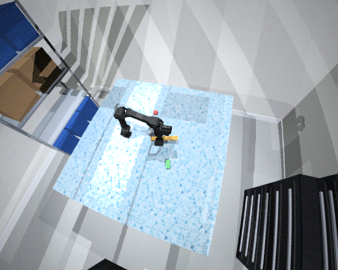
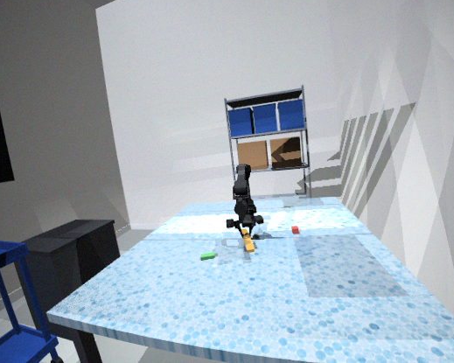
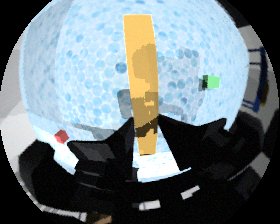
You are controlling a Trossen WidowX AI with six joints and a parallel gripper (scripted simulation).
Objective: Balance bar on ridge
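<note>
The bar is 3 cm ahead of my gripper tip and 1 cm to the left of it. Also, from my gripper tip: red block: 25 cm to the left, 14 cm behind, 3 cm below; green block: 18 cm to the right, 11 cm ahead, 4 cm below.
</note>
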